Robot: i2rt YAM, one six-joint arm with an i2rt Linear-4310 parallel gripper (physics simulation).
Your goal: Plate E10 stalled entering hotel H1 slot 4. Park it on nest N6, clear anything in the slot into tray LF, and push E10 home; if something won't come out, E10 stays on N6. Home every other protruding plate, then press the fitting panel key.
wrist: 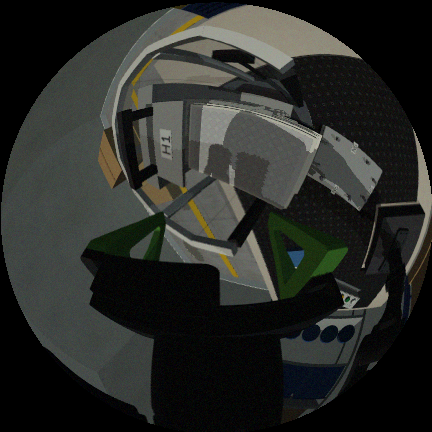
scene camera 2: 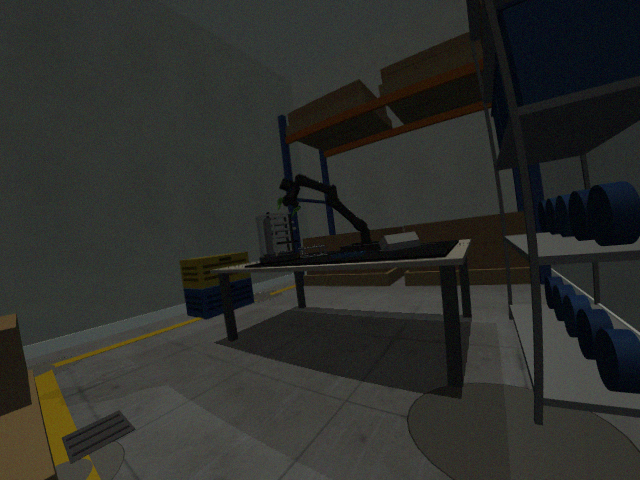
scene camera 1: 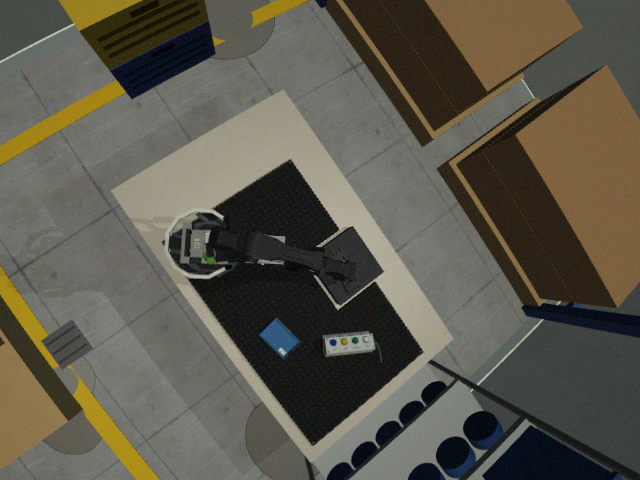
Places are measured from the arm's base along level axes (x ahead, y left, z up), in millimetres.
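Where they show: gripper, fingertip midpoint: (wrist: 216, 217) (scene camera 1: 218, 257); arm's base at its link origin: (wrist: 393, 251) (scene camera 2: 366, 243).
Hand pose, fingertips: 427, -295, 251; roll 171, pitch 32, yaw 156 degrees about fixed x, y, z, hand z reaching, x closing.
Each offset is from my fingertips to the top centre of the thing, as dx, dy, dz. "spot": to the spot under its first point. Level surfaces: height alone.
Hotel H1 @(+28, -70, +20) (scene camera 1: 196, 244) (scene camera 2: 267, 236) (wrist: 172, 117) stands at the table's far left end, inside a white open ring guard @(spot: +99, -154, +0) (scene camera 1: 170, 230) (wrist: 119, 95). Its pale top plate @(-13, -43, -47) (wrist: 215, 125) covers those below; several edges show at its right, but slot 4, E10 and anything in the slot cannot be made out. My gripper (scene camera 1: 208, 248) (scene camera 2: 287, 206) (wrist: 216, 217) is open and empty, above the hotel. A grey nest plate @(-160, +45, -213) (scene camera 1: 279, 239) (wrist: 345, 162) with small pegs lies right of the hotel; its labels are hard to read. A blue tray @(-33, +417, -272) (scene camera 1: 278, 335) (wrist: 296, 257) and a four-key panel @(-283, +593, -205) (scene camera 1: 348, 351) (wrist: 348, 299) sit on the mat.
My arm (scene camera 1: 299, 254) (scene camera 2: 347, 210) reaches over the nest plate from its dark base box (scene camera 1: 364, 258) (wrist: 397, 215). The black mat @(dz -289) (scene camera 1: 248, 315) lies on the cream table @(dz -302) (scene camera 1: 242, 139). The panel's cable @(spot: -402, +719, -282) (scene camera 1: 380, 352) trails at its right. A shelf with blue bins stands beyond the table.
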